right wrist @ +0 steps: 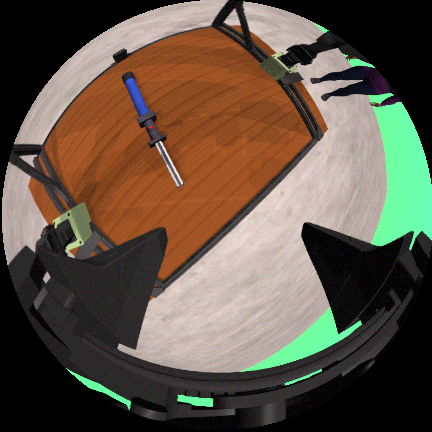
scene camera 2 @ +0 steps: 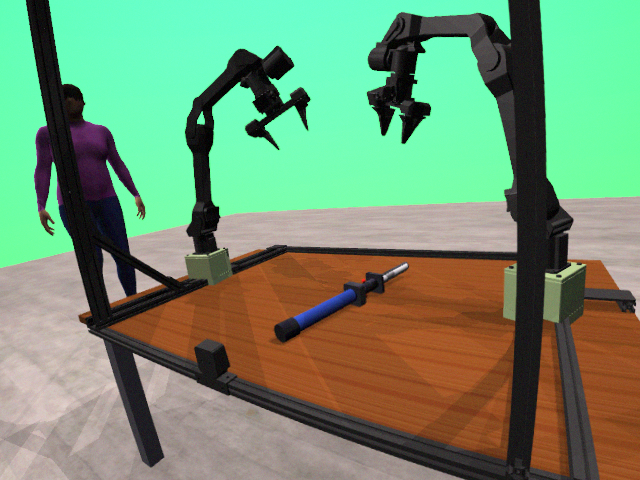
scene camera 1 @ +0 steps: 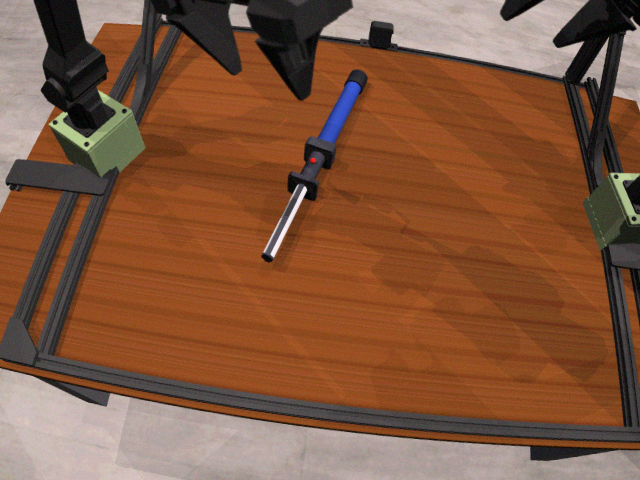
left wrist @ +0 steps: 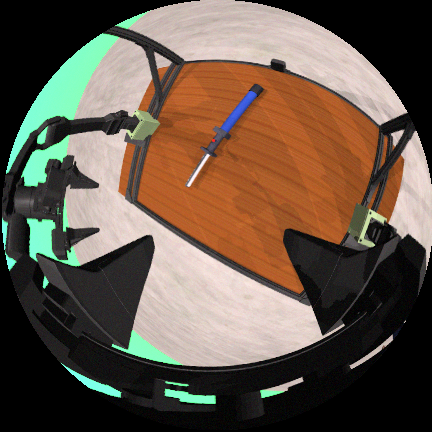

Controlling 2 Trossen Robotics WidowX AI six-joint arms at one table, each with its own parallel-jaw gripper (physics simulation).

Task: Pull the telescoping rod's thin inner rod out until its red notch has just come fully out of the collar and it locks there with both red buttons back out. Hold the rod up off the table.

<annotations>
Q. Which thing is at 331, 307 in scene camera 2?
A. A telescoping rod.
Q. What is the right gripper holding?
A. Nothing.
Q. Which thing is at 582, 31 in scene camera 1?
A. The left gripper.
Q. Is the right gripper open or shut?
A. Open.
</annotations>
